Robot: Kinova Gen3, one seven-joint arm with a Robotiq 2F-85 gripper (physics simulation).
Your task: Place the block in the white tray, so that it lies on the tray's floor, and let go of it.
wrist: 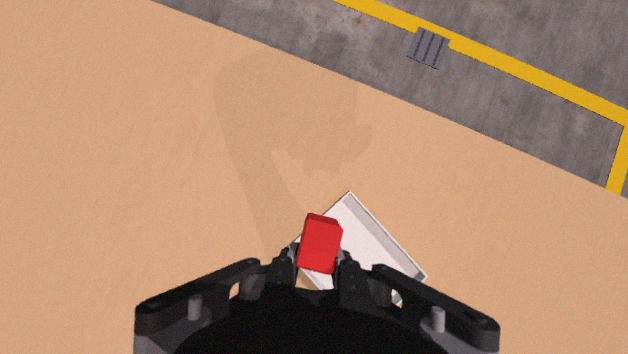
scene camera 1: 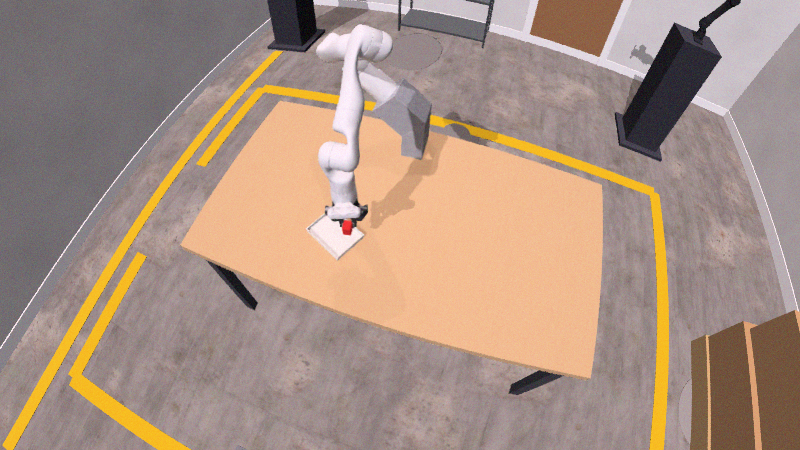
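Pixels of known places: gripper, fingertip midpoint: (wrist: pixel 315 254) (scene camera 1: pixel 348 226); arm's base at its link origin: (scene camera 1: pixel 387 93).
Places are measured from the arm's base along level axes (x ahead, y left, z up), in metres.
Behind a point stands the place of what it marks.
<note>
A red block (scene camera 1: pixel 347 227) {x 0.547, y 0.062, z -0.094 m} (wrist: pixel 320 244) {x 0.541, y 0.057, z -0.094 m} is held between the fingertips of my gripper (scene camera 1: pixel 346 223) {x 0.522, y 0.053, z -0.130 m} (wrist: pixel 315 254) {x 0.522, y 0.053, z -0.130 m}, which is shut on it. The block looks slightly turned between the fingers in the wrist view. The white tray (scene camera 1: pixel 337 257) {x 0.584, y 0.025, z -0.251 m} (wrist: pixel 387 232) {x 0.554, y -0.049, z -0.248 m} lies on the table, a shallow square with low walls. The block and gripper are above the tray; in the wrist view the block overlaps its left part and the gripper hides its near part. The block's exact height over the tray's floor is hard to tell.
The tan table (scene camera 1: pixel 475 251) {x 0.399, y 0.468, z -0.268 m} (wrist: pixel 125 125) {x 0.543, y 0.403, z -0.268 m} extends to the right of the tray in the scene view. The arm's grey base (scene camera 1: pixel 411 120) {x 0.058, y 0.115, z -0.058 m} stands at its back edge. Dark pillars (scene camera 1: pixel 668 89) (scene camera 1: pixel 292 22) and a brown stepped object (scene camera 1: pixel 727 386) stand off the table.
</note>
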